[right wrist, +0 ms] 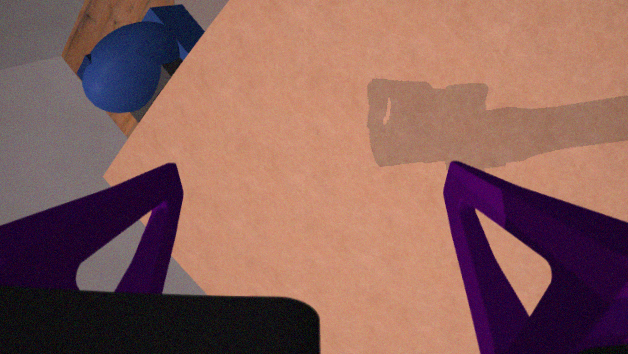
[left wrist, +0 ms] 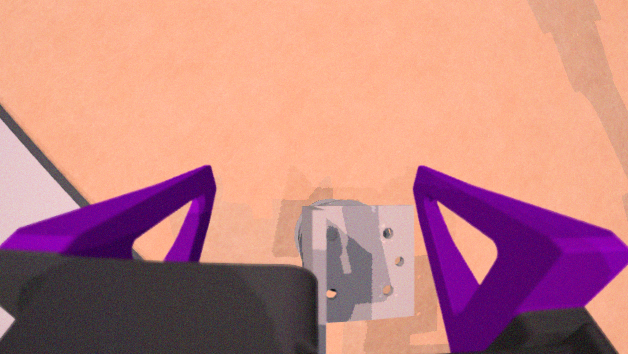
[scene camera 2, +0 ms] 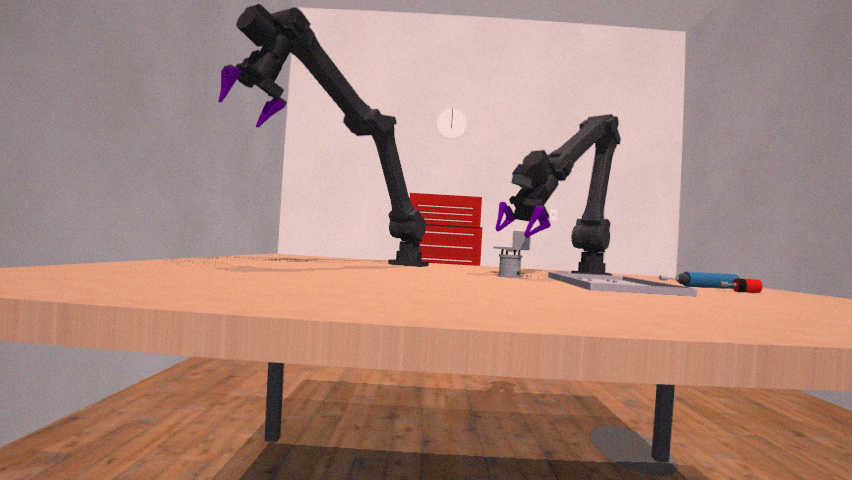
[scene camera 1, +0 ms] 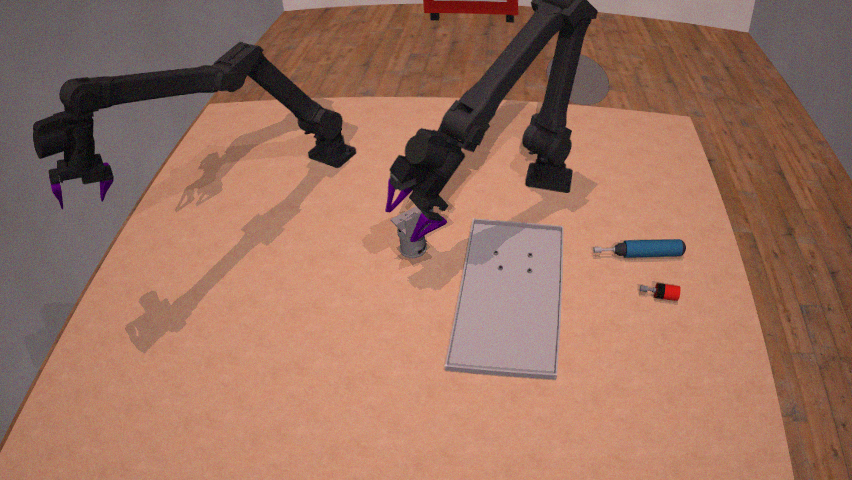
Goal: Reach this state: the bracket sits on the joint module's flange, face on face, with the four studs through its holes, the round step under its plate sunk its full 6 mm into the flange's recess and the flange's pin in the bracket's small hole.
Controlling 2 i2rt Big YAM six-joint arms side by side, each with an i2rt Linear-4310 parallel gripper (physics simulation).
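Where they show: left gripper, fingertip midpoint: (left wrist: 314,176) (scene camera 2: 510,233) (scene camera 1: 399,226); right gripper, fingertip midpoint: (right wrist: 313,177) (scene camera 2: 239,114) (scene camera 1: 82,203); left arm's base, link origin: (scene camera 1: 549,179); right arm's base, link origin: (scene camera 2: 408,265) (scene camera 1: 332,154).
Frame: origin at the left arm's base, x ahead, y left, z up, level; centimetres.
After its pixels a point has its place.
Note:
The grey bracket (scene camera 1: 401,221) {z 8.1, x 32.2, y -29.5 cm} (scene camera 2: 521,240) {z 10.0, x 34.0, y -24.9 cm} (left wrist: 400,306) {z 8.0, x 27.6, y -27.5 cm} lies plate down over the grey joint module (scene camera 1: 411,248) {z 2.9, x 34.9, y -26.8 cm} (scene camera 2: 509,267) {z 2.6, x 35.0, y -27.6 cm}, its upright wall standing. In scene camera 2, a gap with dark studs shows between plate and module, so the faces are apart. In the left wrist view the plate reaches past the module; table shows through some of its holes. The recess and pin are hidden. My left gripper (scene camera 1: 401,225) {z 11.7, x 37.4, y -27.9 cm} (scene camera 2: 512,232) {z 11.7, x 37.4, y -27.9 cm} (left wrist: 314,176) {z 11.7, x 37.4, y -27.9 cm} is open above the bracket, holding nothing. My right gripper (scene camera 1: 82,203) {z 33.8, x 67.0, y -89.1 cm} (scene camera 2: 239,113) {z 33.8, x 67.0, y -89.1 cm} (right wrist: 313,177) {z 33.8, x 67.0, y -89.1 cm} is open and empty, high at the picture's left.
A shallow grey tray (scene camera 1: 506,333) {z 0.4, x 51.4, y -1.8 cm} (scene camera 2: 643,289) {z 0.8, x 61.5, y -0.8 cm} with small nuts (scene camera 1: 530,255) {z 0.8, x 29.1, y -0.7 cm} lies right of the module. Farther right lie a blue-handled driver (scene camera 1: 654,248) {z 3.5, x 23.0, y 28.8 cm} (scene camera 2: 710,279) {z 2.4, x 23.9, y 27.8 cm} and a short red-handled one (scene camera 1: 670,291) {z 3.1, x 35.3, y 33.0 cm} (scene camera 2: 750,285) {z 1.9, x 36.0, y 32.5 cm}. A blue object (right wrist: 122,67) shows beyond the table edge.

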